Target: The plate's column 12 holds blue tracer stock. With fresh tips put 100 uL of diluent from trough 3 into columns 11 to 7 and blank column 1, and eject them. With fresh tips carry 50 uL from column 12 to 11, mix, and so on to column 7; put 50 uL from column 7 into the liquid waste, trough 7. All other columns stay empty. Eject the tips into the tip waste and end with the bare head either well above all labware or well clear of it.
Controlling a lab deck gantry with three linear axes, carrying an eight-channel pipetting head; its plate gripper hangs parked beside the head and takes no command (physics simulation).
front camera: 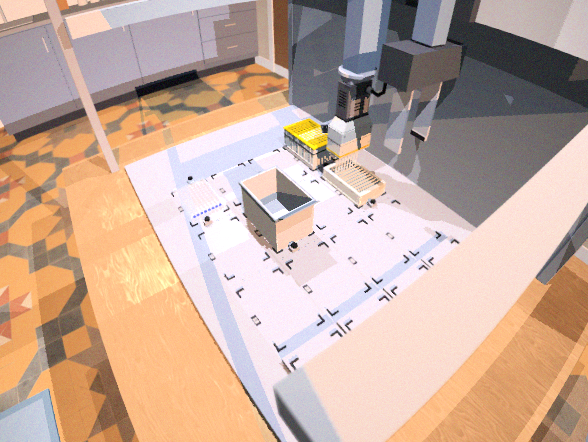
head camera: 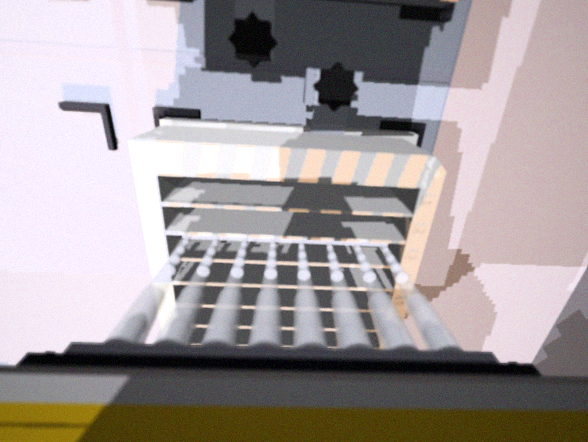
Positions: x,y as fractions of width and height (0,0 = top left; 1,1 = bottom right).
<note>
I see a grey wall (front camera: 0.87,0.25).
</note>
